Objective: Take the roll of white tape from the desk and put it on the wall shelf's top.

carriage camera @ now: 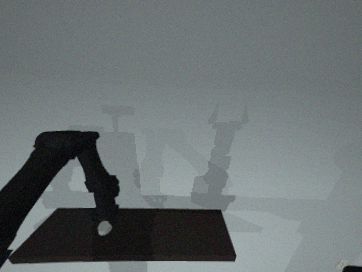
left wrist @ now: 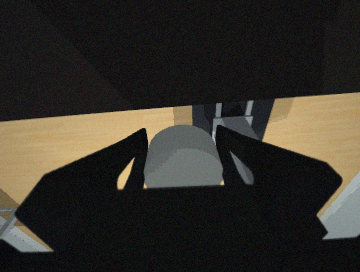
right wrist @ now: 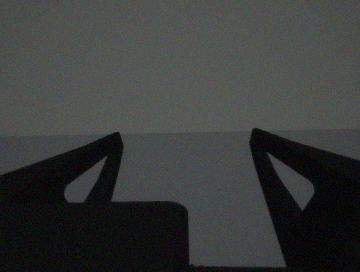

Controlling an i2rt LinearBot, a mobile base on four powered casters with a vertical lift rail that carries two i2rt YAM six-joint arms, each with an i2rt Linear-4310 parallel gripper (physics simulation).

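Frame: origin at the left arm's base, x ahead, y left, z up, level; metres.
Seen in the pictures: left gripper, fingertip midpoint: (carriage camera: 107, 224) (left wrist: 181, 133); right gripper, fingertip midpoint: (right wrist: 185, 137).
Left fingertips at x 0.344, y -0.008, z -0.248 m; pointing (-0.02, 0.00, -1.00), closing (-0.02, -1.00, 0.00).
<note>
A point is followed by its place in that frame.
The roll of white tape (carriage camera: 104, 228) @(x 0.309, y -0.015, z -0.220 m) (left wrist: 183, 162) @(x 0.341, y -0.008, z -0.221 m) is held between the fingers of my left gripper (carriage camera: 105, 221) @(x 0.344, y -0.008, z -0.248 m) (left wrist: 181, 133) @(x 0.344, y -0.008, z -0.248 m). In the carriage view the tape shows against the left-middle part of the dark wall shelf's top (carriage camera: 175, 235) @(x 0.390, y -0.342, z -0.391 m); whether it touches the board cannot be told. In the left wrist view the dark shelf (left wrist: 175, 55) @(x 0.369, y -0.006, z -0.391 m) fills the upper part, with its edge a little beyond the fingertips. My right gripper (right wrist: 185, 137) @(x 0.031, y -0.686, z 0.442 m) is open and empty, facing a plain grey wall, away from the shelf. The desk cannot be made out.
The grey wall (carriage camera: 280, 100) @(x 0.570, y -0.826, z 0.356 m) rises behind the shelf and carries shadows of the arms. The left arm (carriage camera: 65, 142) @(x 0.225, y -0.040, z 0.255 m) reaches in from the left, over the shelf. A dark and grey structure (left wrist: 235, 122) stands on the wooden floor (left wrist: 75, 137) @(x -0.477, y 0.965, z -1.391 m) below. Pale surfaces show at the left wrist view's lower corners.
</note>
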